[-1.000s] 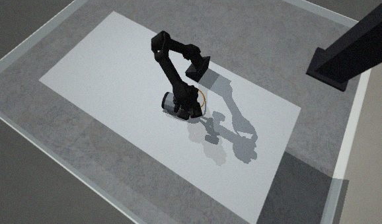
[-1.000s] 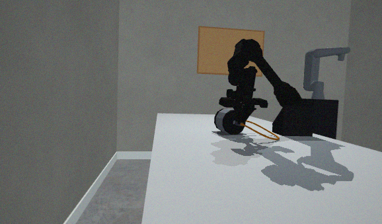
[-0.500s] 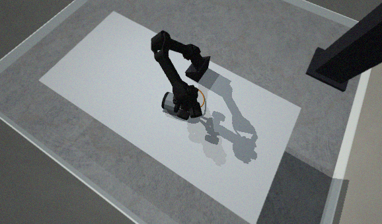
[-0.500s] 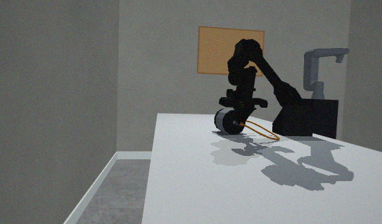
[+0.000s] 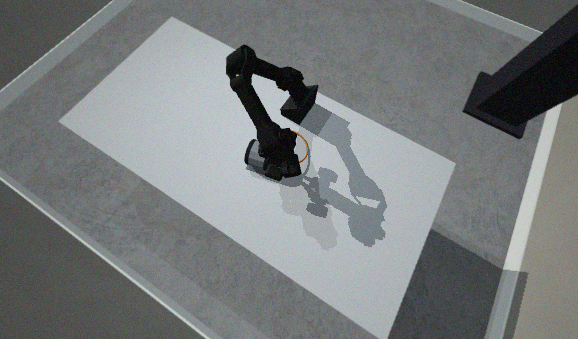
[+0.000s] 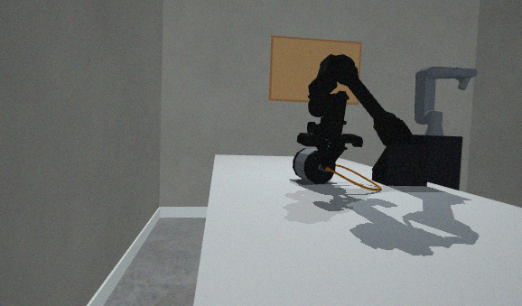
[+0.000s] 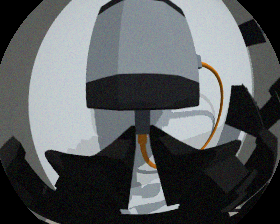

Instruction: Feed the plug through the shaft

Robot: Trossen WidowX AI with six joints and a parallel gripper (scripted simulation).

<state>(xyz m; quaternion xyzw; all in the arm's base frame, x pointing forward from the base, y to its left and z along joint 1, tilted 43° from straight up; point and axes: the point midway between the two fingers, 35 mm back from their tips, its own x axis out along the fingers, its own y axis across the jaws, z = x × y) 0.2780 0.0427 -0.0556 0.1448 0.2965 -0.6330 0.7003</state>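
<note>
My hand is 2 cm to the left of the plug and 3 cm above it.
</note>
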